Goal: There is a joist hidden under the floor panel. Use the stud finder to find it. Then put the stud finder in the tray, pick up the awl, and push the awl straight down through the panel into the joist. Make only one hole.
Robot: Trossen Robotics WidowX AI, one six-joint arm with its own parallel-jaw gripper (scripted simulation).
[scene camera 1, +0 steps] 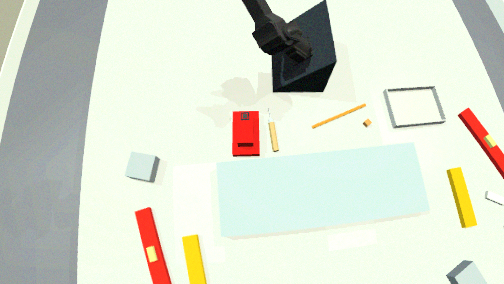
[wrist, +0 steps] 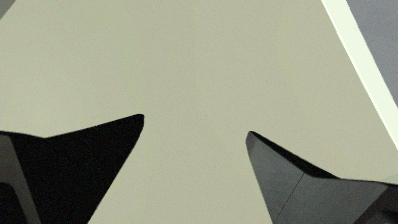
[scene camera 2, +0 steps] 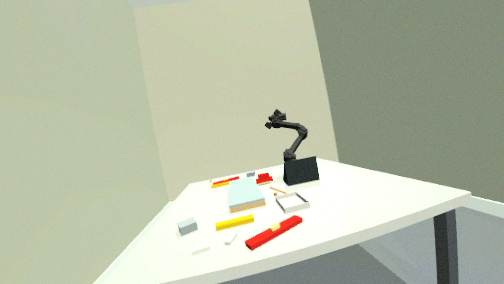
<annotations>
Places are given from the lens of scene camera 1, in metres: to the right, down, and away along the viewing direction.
red stud finder [scene camera 1: 245, 138]: -0.02, -0.01, 0.66
</annotations>
